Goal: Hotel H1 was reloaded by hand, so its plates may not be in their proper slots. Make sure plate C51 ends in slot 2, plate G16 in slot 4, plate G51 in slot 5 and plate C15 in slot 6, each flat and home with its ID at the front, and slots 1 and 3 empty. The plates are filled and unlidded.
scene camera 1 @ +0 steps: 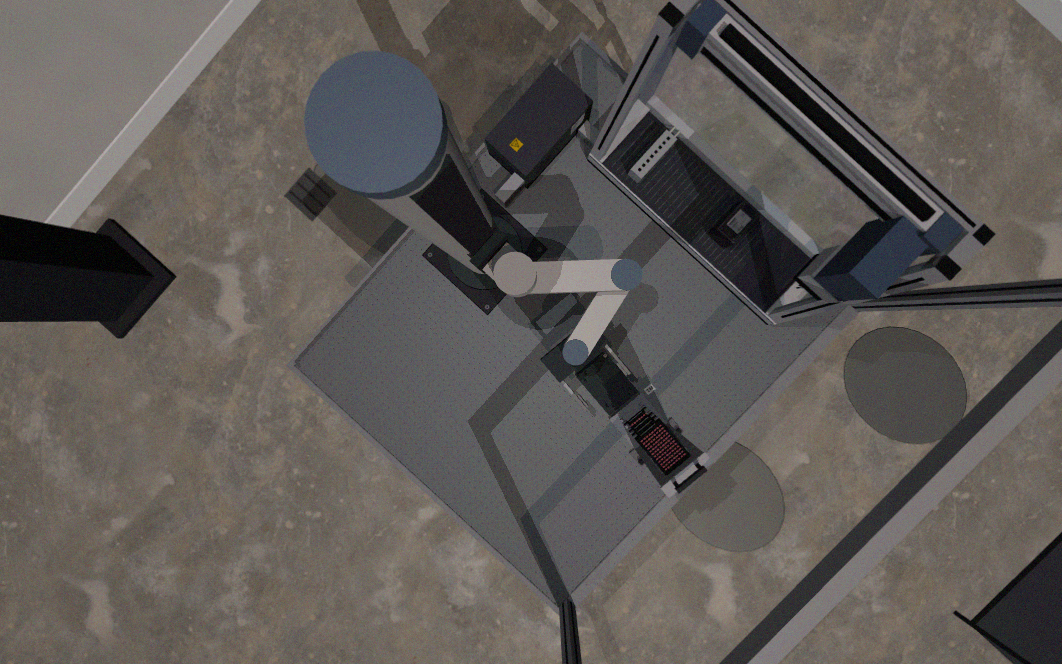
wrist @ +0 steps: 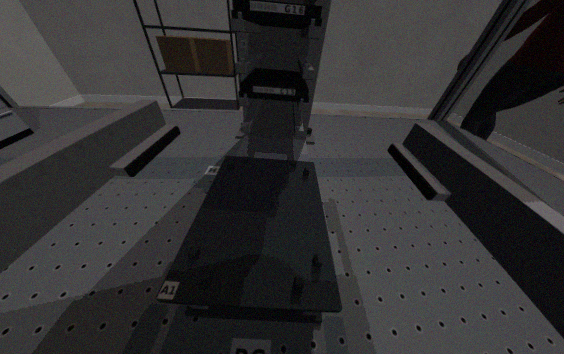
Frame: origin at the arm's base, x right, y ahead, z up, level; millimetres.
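Where they show: gripper, between the fingertips: (scene camera 1: 607, 391) (wrist: 286, 126).
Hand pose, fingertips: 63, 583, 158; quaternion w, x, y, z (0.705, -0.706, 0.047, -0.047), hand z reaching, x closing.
Observation:
Each offset is from my fingertips to the top centre of the thing, as dx, dy, dz. "*": to the spot under its first point. Level surfaces: height alone.
Hotel H1 (scene camera 1: 671, 490) (wrist: 318, 47) stands beyond the stand. In the wrist view, plate G16 {+7, +177, +68} (wrist: 280, 9) sits at the top edge, and plate C15 {+7, +177, -3} (wrist: 272, 91) sits lower, both with IDs facing the camera. Bare supports show between them and below C15. The hotel's upper part is cut off there, and I cannot see C51. In scene camera 1, a plate with red wells {+7, +177, +139} (scene camera 1: 664, 450) is uppermost; its ID is unreadable. My gripper (scene camera 1: 599, 378) (wrist: 286, 126) is open and empty, fingers wide on either side above the dark stand, short of the hotel.
The flat dark stand (scene camera 1: 614, 391) (wrist: 250, 225), with an A1 tag, lies between my gripper and the hotel. A framed enclosure (scene camera 1: 682, 205) stands at the upper right of the perforated deck {dz -145} (scene camera 1: 391, 344). A dark box {* -463, -696, -31} (scene camera 1: 540, 121) stands near the arm's column.

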